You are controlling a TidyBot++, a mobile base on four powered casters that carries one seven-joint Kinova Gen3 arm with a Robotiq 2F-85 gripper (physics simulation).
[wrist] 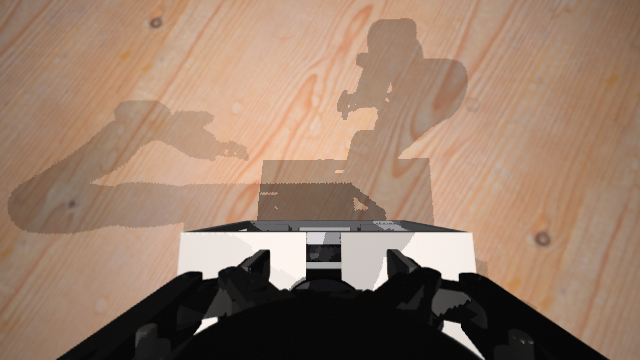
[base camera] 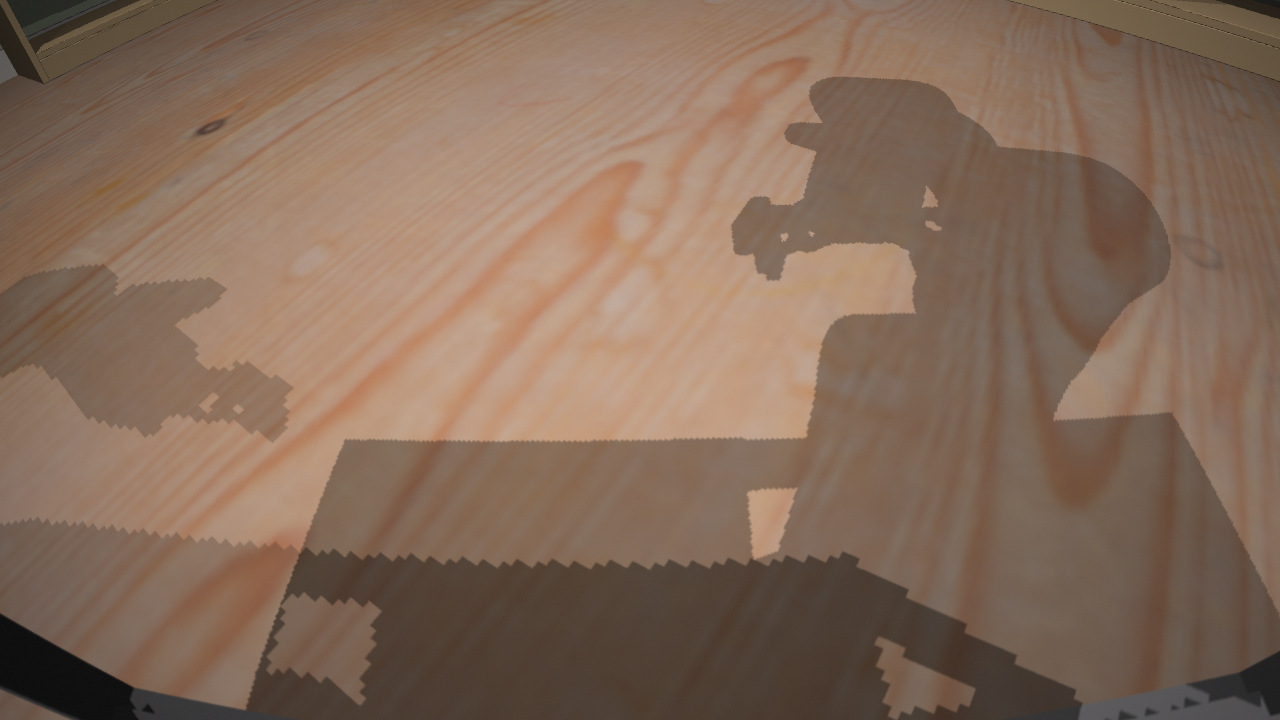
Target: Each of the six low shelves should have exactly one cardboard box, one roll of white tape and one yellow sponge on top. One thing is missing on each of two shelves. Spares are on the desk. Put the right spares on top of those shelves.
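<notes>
My gripper (wrist: 327,262) is open and empty in the wrist view, its two black fingers wide apart above the white top of my own base (wrist: 215,247). The gripper does not show in the base camera view. No cardboard box, tape roll, sponge or desk shows in either view. Parts of two low, tan-framed pieces of furniture show at the top of the base camera view, one frame (base camera: 25,44) in the left corner and one long edge (base camera: 1163,33) at the right. Their tops are cut off, so I cannot tell whether they are shelves.
A wooden floor (base camera: 537,313) (wrist: 280,65) lies in front of my base, with dark shadows of the arm and base across it. The tan furniture stands at the far left and far right edges of the base camera view.
</notes>
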